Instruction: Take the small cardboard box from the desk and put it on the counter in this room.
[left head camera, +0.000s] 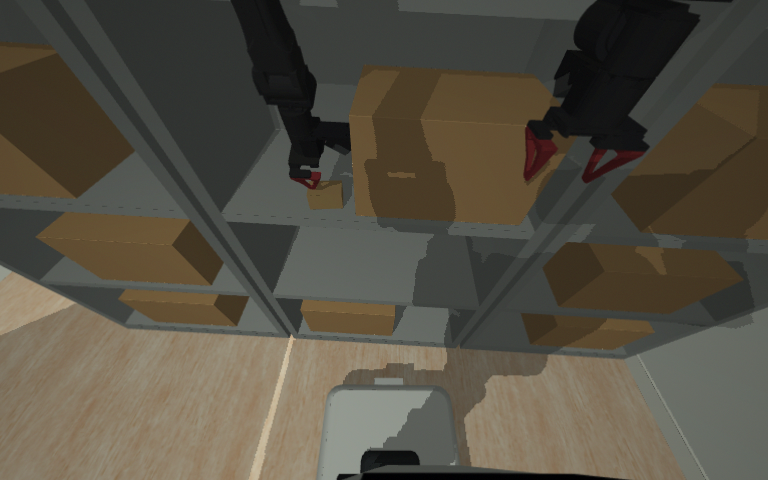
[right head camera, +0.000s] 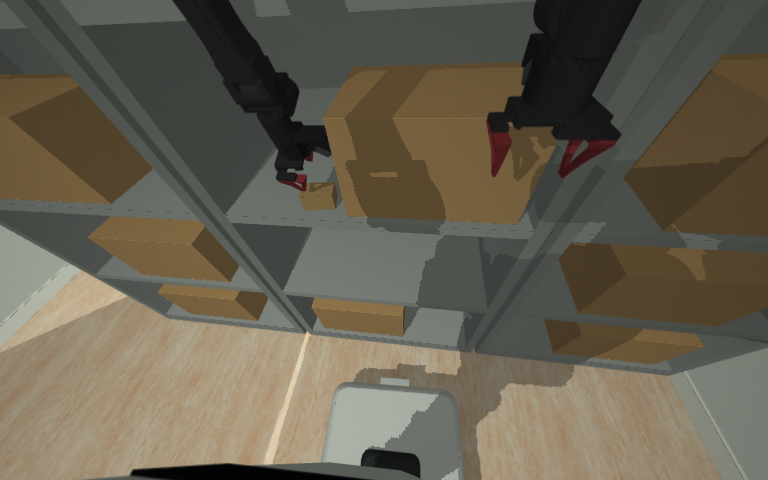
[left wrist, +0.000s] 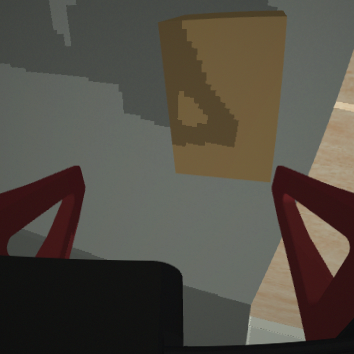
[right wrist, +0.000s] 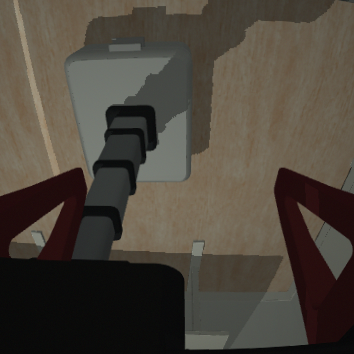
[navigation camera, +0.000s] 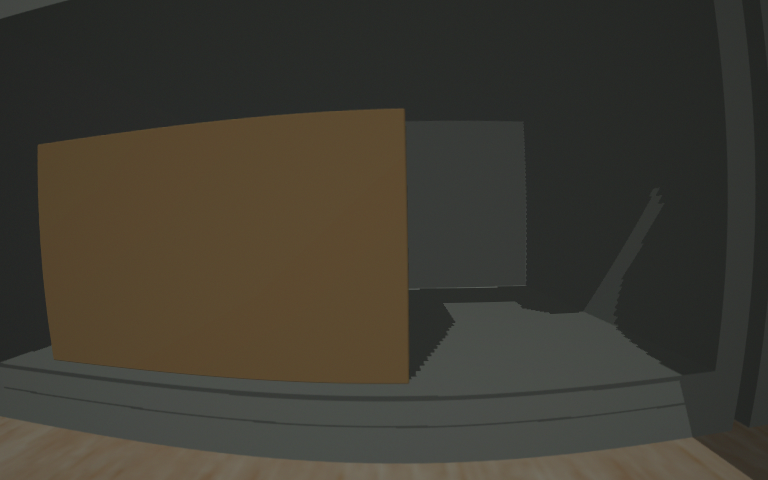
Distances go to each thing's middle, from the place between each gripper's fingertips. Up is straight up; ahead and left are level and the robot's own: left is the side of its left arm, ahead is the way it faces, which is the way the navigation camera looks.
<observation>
Right now the small brown cardboard box (right head camera: 318, 196) is 20 cm ahead of my right hand, 43 cm to the left of it and 22 cm below it.
The small brown cardboard box lies 10 mm behind my left hand, 20 mm to the right of it and 60 mm below it.
</observation>
